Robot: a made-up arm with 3 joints. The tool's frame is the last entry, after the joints. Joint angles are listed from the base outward. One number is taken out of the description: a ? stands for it. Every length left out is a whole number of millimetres.
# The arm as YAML. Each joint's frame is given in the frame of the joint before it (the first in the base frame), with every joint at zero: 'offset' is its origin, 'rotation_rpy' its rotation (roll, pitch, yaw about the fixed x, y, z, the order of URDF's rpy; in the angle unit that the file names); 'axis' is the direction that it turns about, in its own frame. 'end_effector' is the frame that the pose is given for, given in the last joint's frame.
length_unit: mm
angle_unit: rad
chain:
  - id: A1
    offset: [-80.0, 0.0, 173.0]
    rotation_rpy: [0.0, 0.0, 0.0]
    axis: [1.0, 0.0, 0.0]
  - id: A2
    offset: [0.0, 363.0, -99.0]
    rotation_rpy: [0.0, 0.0, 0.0]
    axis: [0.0, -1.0, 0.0]
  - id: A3
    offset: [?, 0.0, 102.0]
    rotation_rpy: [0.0, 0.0, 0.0]
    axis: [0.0, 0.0, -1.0]
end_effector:
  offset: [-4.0, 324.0, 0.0]
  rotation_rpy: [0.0, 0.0, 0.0]
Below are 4 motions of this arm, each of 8 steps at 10 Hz.
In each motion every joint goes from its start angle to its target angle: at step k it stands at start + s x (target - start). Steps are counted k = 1, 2, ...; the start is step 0. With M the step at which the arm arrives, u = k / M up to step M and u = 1 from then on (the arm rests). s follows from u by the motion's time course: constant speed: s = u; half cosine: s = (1 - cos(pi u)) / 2; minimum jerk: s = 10 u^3 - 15 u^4 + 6 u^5.
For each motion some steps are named. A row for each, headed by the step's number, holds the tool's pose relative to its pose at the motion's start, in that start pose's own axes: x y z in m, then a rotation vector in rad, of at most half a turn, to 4 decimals.
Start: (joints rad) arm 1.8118 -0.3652 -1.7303
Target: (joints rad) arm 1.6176 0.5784 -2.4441
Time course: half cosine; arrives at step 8
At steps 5, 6, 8:
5: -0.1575 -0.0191 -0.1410 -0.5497 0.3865 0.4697
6: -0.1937 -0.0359 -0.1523 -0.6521 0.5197 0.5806
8: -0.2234 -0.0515 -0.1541 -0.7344 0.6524 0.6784

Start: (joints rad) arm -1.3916 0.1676 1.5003
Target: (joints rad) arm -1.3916 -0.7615 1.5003
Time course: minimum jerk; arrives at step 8
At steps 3, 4, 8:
3: 0.0009 0.0123 -0.1077 -0.2551 0.0180 0.0000
4: 0.0001 0.0019 -0.1958 -0.4634 0.0327 0.0000
8: -0.0059 -0.0838 -0.3717 -0.9268 0.0654 0.0000

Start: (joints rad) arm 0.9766 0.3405 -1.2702
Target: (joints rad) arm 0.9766 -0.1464 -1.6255
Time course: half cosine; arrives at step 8
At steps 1, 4, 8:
1: -0.0038 -0.0019 0.0041 0.0177 0.0054 0.0135
4: -0.0479 -0.0358 0.0529 0.2383 0.0512 0.1768
8: -0.0903 -0.0931 0.0973 0.4857 0.0600 0.3482

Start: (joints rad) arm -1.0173 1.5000 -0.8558
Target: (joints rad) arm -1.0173 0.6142 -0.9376
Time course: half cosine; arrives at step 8
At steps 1, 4, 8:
1: 0.0013 -0.0027 0.0053 0.0255 0.0221 0.0031
4: 0.0259 -0.0455 0.0611 0.3403 0.2835 0.0402
8: 0.0671 -0.1092 0.0969 0.6922 0.5531 0.0764

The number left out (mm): 90.0
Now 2 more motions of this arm.
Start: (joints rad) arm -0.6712 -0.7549 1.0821
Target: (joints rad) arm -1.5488 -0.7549 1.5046
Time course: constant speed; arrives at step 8
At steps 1, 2, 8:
1: 0.0646 0.0159 -0.0389 -0.0357 -0.0715 -0.1280
2: 0.1324 0.0234 -0.0722 -0.0676 -0.1451 -0.2557
8: 0.5264 -0.0903 -0.1367 -0.1802 -0.6328 -1.0088

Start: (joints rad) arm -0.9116 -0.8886 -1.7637
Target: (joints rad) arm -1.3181 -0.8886 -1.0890
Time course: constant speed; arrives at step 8
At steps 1, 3, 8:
1: 0.0317 -0.0148 -0.0105 0.0048 0.0317 -0.1238
3: 0.0900 -0.0578 -0.0373 0.0064 0.0964 -0.3711
8: 0.1775 -0.2305 -0.1332 -0.0383 0.2632 -0.9864

